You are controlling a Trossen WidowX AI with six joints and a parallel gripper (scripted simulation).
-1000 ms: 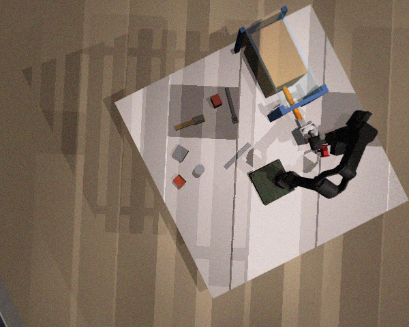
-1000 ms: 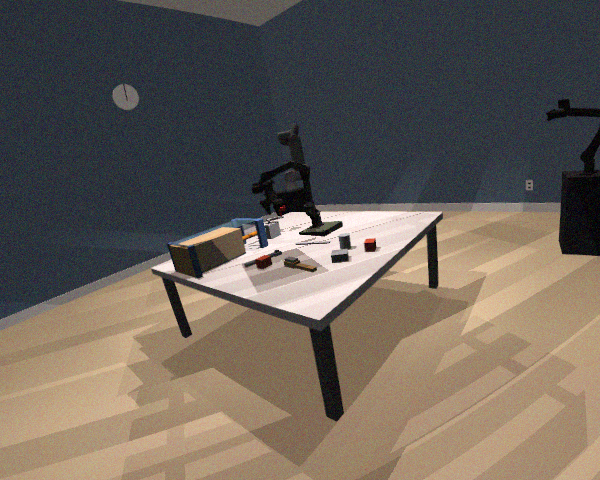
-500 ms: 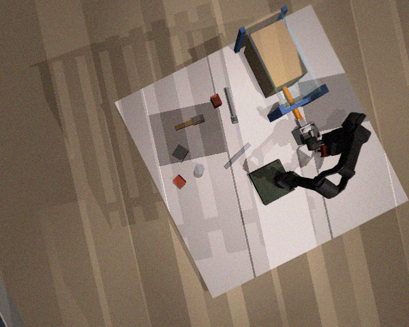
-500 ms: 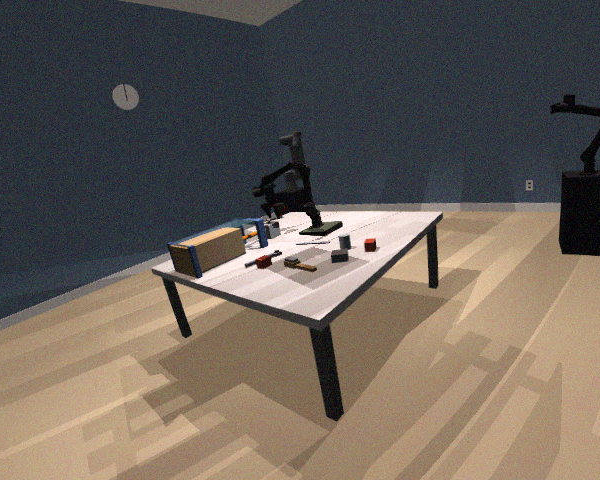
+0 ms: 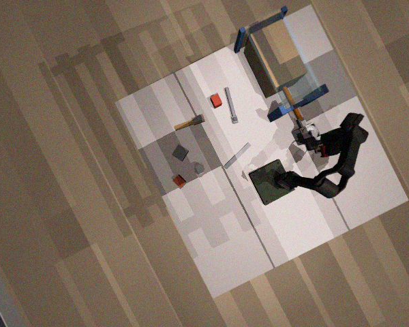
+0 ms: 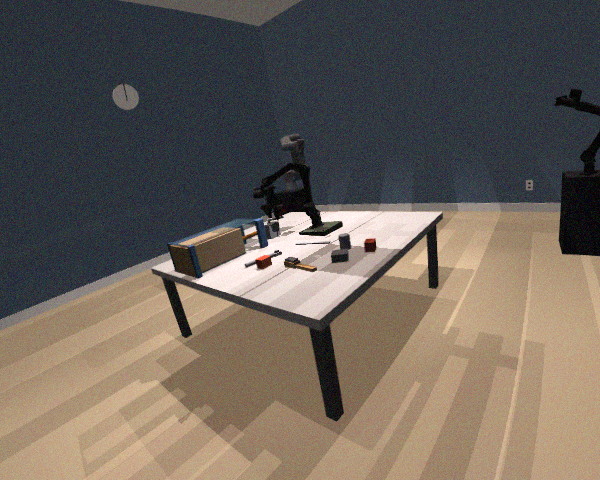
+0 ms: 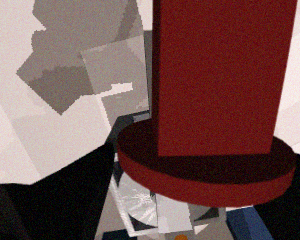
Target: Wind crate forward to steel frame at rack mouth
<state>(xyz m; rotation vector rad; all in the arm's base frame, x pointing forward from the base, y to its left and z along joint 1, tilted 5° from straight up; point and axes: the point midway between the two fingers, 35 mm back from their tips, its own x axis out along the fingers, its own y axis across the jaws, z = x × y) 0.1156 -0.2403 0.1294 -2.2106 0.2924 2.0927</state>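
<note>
Now: gripper tip 2 cm below the winch handle, 2 cm past it and 1 cm to the right of it. From my gripper tip the other things lie so: blue frame (21 cm ahead, 2 cm to the right, 1 cm above); then red knob (6 cm behind, 4 cm above, 2 cm to the left); then grey winch (6 cm below, 3 cm ahead, 2 cm to the right).
</note>
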